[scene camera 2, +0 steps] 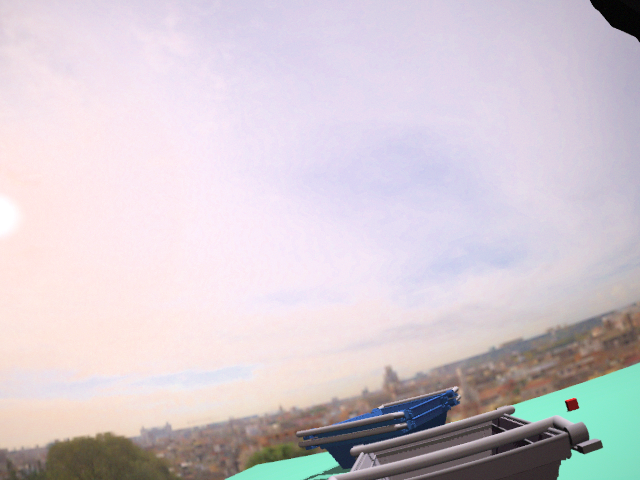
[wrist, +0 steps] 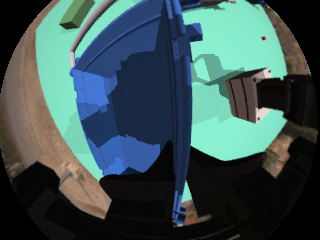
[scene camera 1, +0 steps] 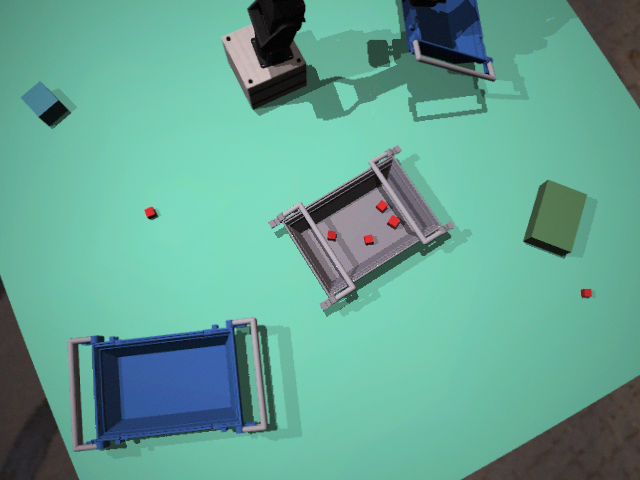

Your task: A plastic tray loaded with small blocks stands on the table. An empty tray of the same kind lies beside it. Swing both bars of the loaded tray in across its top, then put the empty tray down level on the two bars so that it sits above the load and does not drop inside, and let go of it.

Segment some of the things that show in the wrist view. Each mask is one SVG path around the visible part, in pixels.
The gripper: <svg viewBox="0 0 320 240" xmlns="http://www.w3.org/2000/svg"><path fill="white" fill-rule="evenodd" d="M316 144L296 136L292 143L289 141L289 159L276 177L269 175L271 172L263 168L268 152L256 152L255 155L223 161L208 156L200 149L197 151L191 145L187 171L189 193L197 217L200 219L211 216L211 220L173 227L176 176L173 172L175 159L171 140L167 140L160 156L147 172L133 175L112 173L99 180L101 188L112 199L104 219L76 208L76 205L59 191L60 177L57 176L57 172L55 173L55 169L39 161L35 161L28 169L16 175L12 181L12 188L33 223L51 240L227 240L237 233L240 236L235 240L267 240L283 223L299 199L311 171Z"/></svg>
A blue tray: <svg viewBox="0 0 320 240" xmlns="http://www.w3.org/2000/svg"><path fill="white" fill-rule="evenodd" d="M103 0L99 7L91 12L92 15L89 15L87 21L84 21L83 28L77 33L69 49L69 76L73 77L73 91L77 91L77 113L85 140L97 167L103 171L103 176L112 173L133 175L147 172L160 156L164 144L171 140L175 159L173 172L176 176L176 191L173 197L175 207L172 211L172 220L176 223L172 224L173 227L180 227L187 220L187 215L183 215L187 209L180 207L183 201L181 199L184 195L191 153L191 41L203 41L204 35L200 23L184 25L181 13L187 9L201 8L200 0L139 1L127 9L127 12L112 20L112 23L85 48L81 57L76 57L76 48L79 47L85 33L101 15L104 15L103 12L107 12L113 3L119 1Z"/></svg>
